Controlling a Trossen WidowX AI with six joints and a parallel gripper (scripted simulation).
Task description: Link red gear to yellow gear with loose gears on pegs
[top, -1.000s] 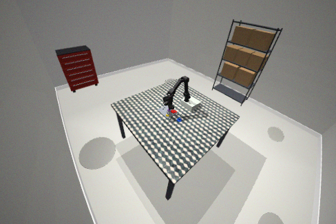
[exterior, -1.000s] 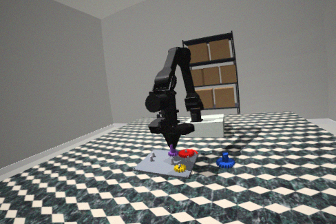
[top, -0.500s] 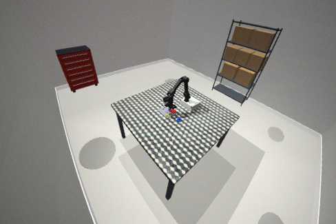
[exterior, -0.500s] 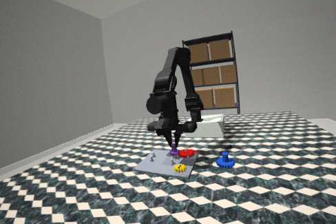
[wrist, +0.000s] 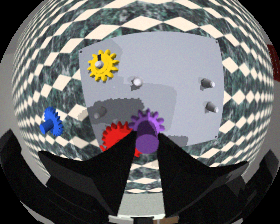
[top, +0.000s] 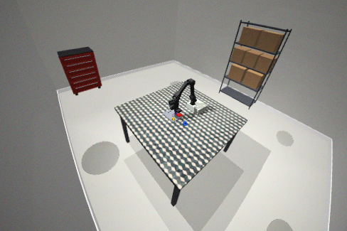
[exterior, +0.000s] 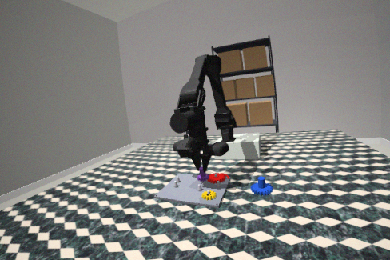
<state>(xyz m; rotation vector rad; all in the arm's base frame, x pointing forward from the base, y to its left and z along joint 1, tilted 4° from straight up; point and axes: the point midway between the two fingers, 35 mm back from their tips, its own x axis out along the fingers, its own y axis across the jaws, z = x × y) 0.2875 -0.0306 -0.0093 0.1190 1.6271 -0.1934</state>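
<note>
Right now the small purple gear is 1 cm below my gripper tip. Round my gripper tip: yellow gear: 7 cm ahead, 5 cm to the left, 4 cm below; then red gear: 4 cm to the left, 4 cm below, 3 cm behind; then blue gear: 19 cm to the left, 4 cm below.
</note>
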